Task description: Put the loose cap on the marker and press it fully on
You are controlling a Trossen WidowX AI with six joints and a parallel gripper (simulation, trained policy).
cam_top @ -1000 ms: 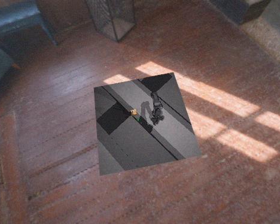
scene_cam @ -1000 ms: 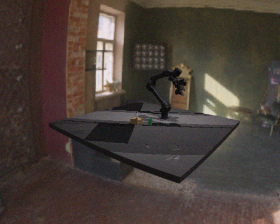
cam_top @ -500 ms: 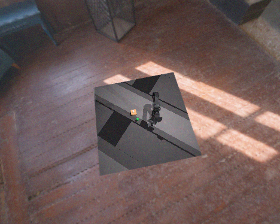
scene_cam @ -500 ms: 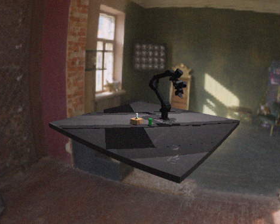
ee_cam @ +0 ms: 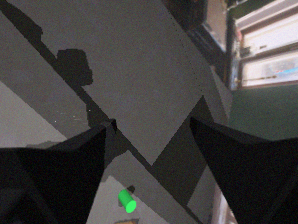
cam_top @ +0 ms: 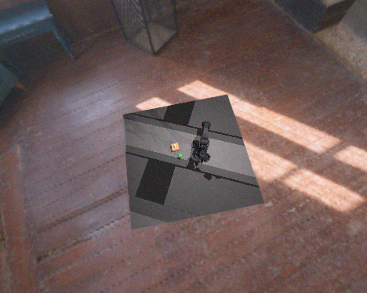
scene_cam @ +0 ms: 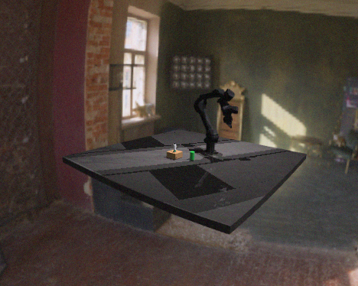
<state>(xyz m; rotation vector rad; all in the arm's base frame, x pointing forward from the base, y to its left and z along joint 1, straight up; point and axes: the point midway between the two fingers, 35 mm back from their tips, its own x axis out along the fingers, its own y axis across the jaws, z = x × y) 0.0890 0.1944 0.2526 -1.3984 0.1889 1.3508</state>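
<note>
My gripper tip is 16 cm short of the green cap, 19 cm to the left of it and 20 cm above it. Also, from my gripper tip: tan holder block: 19 cm ahead, 30 cm to the right, 21 cm below.
</note>
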